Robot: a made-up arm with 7 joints. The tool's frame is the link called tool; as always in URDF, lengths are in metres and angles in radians. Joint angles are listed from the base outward.
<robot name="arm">
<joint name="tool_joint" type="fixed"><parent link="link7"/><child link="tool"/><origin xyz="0 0 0" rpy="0 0 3.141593"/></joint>
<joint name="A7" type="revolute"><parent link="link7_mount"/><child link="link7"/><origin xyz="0 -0.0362 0" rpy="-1.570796 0 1.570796"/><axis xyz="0 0 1"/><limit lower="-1.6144" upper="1.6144"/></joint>
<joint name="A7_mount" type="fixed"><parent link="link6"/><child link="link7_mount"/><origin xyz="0.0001 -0.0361 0" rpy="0 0 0"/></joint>
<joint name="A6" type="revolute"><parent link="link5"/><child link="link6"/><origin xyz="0.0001 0 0.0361" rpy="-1.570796 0 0"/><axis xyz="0 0 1"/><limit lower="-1.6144" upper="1.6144"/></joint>
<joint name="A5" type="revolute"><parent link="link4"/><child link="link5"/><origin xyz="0.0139 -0.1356 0.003" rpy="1.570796 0 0"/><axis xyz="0 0 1"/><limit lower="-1.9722" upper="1.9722"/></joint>
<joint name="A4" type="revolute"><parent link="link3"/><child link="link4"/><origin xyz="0.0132 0 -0.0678" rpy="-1.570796 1.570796 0"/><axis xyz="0 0 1"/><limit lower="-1.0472" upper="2.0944"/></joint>
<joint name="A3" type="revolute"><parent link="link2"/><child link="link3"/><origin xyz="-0.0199 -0.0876 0.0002" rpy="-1.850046 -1.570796 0"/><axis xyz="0 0 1"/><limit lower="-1.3" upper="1.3"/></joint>
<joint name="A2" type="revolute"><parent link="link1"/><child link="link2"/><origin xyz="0.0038 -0.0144 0.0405" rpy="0.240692 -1.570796 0"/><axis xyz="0 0 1"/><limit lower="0" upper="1.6"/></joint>
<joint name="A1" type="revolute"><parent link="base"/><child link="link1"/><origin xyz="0 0 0" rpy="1.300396 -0.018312 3.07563"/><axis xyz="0 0 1"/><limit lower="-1.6" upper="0.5"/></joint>
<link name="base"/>
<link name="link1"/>
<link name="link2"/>
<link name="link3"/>
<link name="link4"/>
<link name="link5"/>
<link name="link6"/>
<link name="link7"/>
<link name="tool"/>
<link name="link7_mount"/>
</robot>
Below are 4 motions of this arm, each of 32 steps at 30 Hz.
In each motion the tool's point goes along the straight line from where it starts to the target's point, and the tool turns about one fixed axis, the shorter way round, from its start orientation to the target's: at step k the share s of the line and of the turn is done. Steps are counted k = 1, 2, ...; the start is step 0. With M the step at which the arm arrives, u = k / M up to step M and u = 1 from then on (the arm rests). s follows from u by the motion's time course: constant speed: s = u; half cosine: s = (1 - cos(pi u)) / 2; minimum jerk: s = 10 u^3 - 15 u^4 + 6 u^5.
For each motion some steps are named. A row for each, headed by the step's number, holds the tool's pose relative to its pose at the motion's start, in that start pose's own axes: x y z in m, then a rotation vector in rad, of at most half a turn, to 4 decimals.
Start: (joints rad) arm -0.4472 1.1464 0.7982 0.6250 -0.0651 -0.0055 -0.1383
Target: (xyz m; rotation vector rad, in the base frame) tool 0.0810 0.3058 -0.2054 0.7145 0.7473 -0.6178
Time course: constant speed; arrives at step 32
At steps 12, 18, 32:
12: -0.0705 -0.0296 -0.0635 0.1351 0.1081 -0.5815
18: -0.1058 -0.0444 -0.0953 0.2026 0.1621 -0.8723
32: -0.1881 -0.0790 -0.1694 0.3602 0.2882 -1.5508

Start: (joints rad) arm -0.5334 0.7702 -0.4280 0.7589 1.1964 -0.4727 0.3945
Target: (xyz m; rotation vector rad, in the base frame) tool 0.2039 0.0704 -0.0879 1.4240 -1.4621 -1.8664
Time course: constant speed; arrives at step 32
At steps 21, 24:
21: -0.0388 0.1119 0.0450 0.3414 -0.9366 0.0667
24: -0.0443 0.1279 0.0514 0.3902 -1.0703 0.0763

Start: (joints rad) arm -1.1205 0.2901 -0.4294 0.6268 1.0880 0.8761 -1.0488
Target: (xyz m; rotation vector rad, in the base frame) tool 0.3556 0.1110 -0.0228 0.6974 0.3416 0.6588
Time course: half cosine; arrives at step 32
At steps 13, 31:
13: -0.0090 0.0186 -0.0302 -0.3212 -0.0341 0.3199
31: -0.0252 0.0522 -0.0849 -0.9029 -0.0958 0.8992

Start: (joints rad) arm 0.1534 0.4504 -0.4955 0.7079 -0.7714 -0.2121 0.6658
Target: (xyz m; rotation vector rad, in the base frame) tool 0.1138 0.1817 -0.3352 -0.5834 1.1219 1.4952
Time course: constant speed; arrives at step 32
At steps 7, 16, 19, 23, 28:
7: 0.0096 0.0062 0.0199 -0.1869 0.1195 0.0749
16: 0.0219 0.0141 0.0454 -0.4273 0.2731 0.1711
19: 0.0260 0.0168 0.0539 -0.5074 0.3243 0.2032
23: 0.0315 0.0203 0.0653 -0.6142 0.3926 0.2460
28: 0.0383 0.0247 0.0795 -0.7477 0.4779 0.2995

